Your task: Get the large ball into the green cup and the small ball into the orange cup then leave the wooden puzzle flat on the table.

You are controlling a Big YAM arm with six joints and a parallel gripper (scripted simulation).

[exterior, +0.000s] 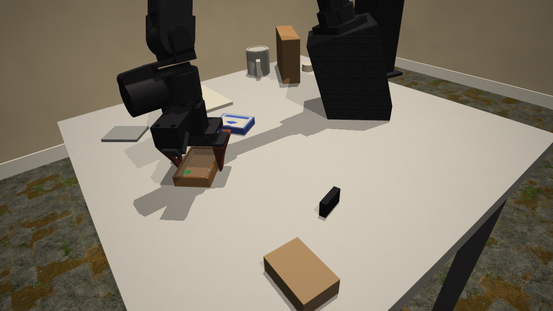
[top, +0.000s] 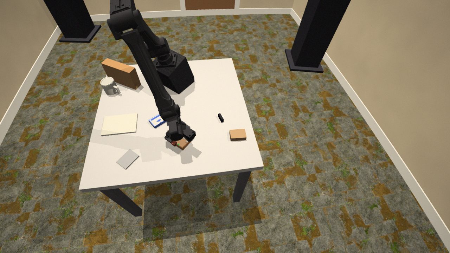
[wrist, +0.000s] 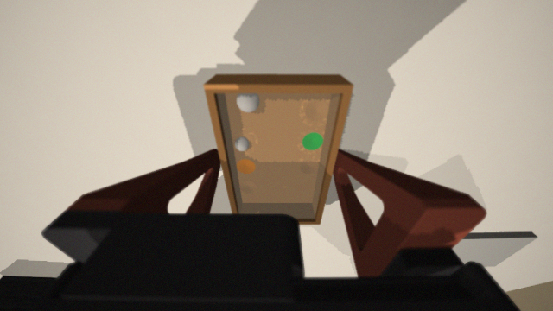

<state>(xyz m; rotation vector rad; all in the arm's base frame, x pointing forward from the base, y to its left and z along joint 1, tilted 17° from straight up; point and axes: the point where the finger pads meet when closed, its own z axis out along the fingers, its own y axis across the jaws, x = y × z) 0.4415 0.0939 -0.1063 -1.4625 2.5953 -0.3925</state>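
The wooden puzzle lies 1 cm below my hand. Also, from my hand: tan box (32 cm to the left, 5 cm behind); then grey tile (25 cm to the right, 13 cm ahead, 1 cm below); then black block (22 cm to the left, 16 cm behind).
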